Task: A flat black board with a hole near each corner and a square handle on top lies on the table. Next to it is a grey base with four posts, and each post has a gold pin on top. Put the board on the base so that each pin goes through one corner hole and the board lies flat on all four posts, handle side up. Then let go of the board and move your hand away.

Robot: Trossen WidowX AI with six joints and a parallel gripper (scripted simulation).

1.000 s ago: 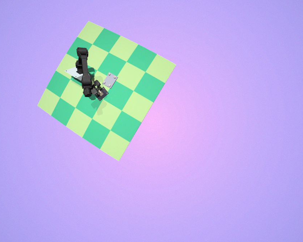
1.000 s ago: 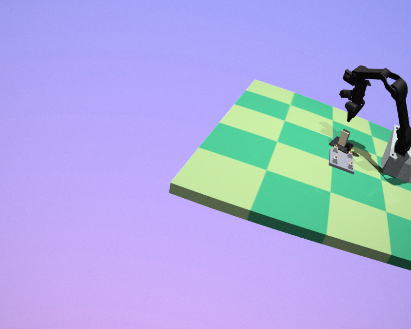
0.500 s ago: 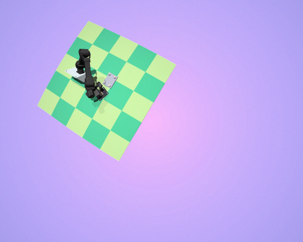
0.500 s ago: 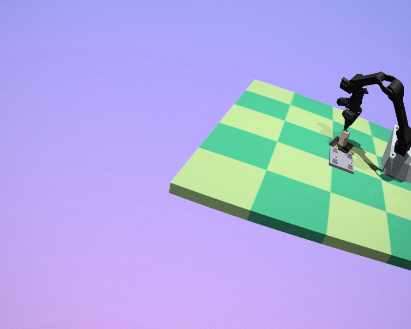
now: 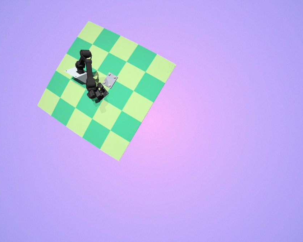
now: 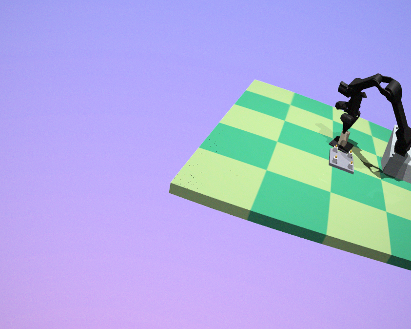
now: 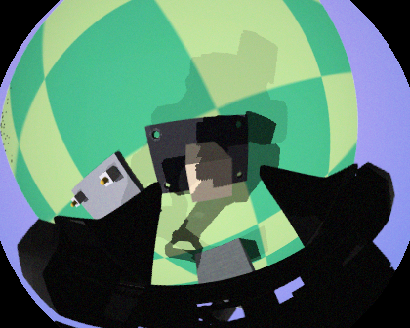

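My gripper tip is 5 cm above the black board. From my gripper tip the other things lie so: grey base (19 cm to the left, 7 cm below, 1 cm behind).
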